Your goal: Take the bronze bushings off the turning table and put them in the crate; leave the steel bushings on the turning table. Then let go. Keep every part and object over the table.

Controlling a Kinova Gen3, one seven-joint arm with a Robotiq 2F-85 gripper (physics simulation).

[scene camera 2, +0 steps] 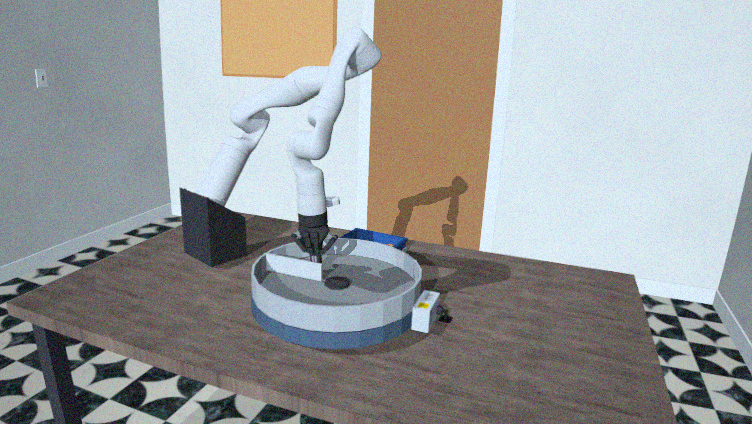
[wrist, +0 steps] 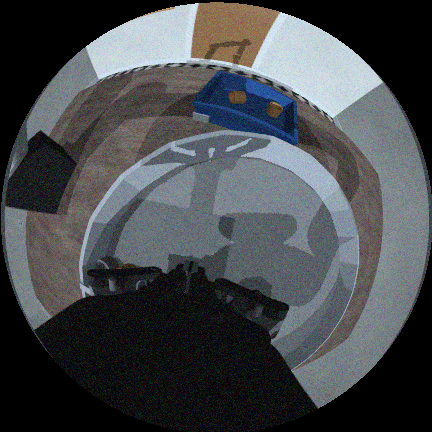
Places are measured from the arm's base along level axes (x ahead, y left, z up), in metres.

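Pixels of known places: gripper, fingertip midpoint: point(wrist: 190, 269); arm's base, link origin: point(scene camera 2: 210, 201).
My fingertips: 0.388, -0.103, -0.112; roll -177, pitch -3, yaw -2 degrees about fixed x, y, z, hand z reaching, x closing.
For each thing: its top centre in the pictures, then the offset to it from my fingertips, as dx, dy, dz. "pt": a spot on its surface instead. Level surfaces: height alone.
- dark hub, top centre: point(scene camera 2: 337, 281) +0.078, -0.058, -0.003
- white divider, surface spot: point(scene camera 2: 293, 267) pt -0.044, -0.052, +0.013
- blue crate, top centre: point(wrist: 254, 96) point(scene camera 2: 371, 239) +0.066, +0.294, -0.014
- small bronze patch, surface spot: point(wrist: 127, 266) pt -0.073, -0.010, +0.002
- small white control box, top centre: point(scene camera 2: 426, 300) +0.311, -0.075, -0.006
- wooden table, surface height: dz -0.065
The round turning table point(scene camera 2: 330, 315) point(wrist: 342, 225) has a white wall on a blue base, with a dark hub point(scene camera 2: 336, 283) and a white divider point(scene camera 2: 293, 267) inside. My gripper point(scene camera 2: 315, 255) point(wrist: 190, 269) is shut with nothing between the fingers. It reaches down inside the table's back left part, by the divider. The blue crate point(scene camera 2: 380, 238) point(wrist: 245, 116) stands behind the table and holds two bronze bushings point(wrist: 237, 96) point(wrist: 275, 109). A small bronze patch point(wrist: 127, 266) and a pale curved edge show behind the left finger link; I cannot tell what they are. I see no steel bushing clearly.
A dark block point(scene camera 2: 212, 232) point(wrist: 38, 177) stands at the back left, where the arm is mounted. A small white control box point(scene camera 2: 425, 310) sits against the turning table's right side. The wooden table point(scene camera 2: 527, 341) stretches wide to the right and front.
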